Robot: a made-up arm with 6 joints.
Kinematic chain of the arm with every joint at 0, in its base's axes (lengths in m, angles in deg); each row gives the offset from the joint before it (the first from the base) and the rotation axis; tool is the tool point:
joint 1: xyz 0 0 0.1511 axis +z
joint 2: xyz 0 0.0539 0 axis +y
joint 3: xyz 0 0 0.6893 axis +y
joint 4: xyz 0 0 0.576 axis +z
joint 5: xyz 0 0 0 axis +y
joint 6: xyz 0 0 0.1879 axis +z
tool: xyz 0 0 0
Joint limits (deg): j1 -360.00..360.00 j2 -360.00..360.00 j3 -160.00..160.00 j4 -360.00..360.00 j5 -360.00..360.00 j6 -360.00..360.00
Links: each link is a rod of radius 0.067 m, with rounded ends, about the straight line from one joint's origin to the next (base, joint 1, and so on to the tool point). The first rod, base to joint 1, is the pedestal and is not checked.
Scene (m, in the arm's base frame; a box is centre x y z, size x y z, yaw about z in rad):
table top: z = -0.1
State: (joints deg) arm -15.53 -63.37 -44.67 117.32 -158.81 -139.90
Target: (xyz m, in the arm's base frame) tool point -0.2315 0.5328 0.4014
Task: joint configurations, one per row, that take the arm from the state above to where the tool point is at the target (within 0.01 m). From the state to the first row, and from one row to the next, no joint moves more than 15 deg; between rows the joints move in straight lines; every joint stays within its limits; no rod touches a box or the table.
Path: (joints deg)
1: -24.47 -57.23 -58.67 117.61 -163.72 -139.90
2: -33.41 -51.10 -72.66 117.89 -168.62 -139.90
3: -42.35 -44.96 -86.66 118.18 -173.53 -139.90
4: -51.30 -38.82 -100.65 118.46 -178.44 -139.90
5: -60.24 -32.69 -114.65 118.75 -183.35 -139.90

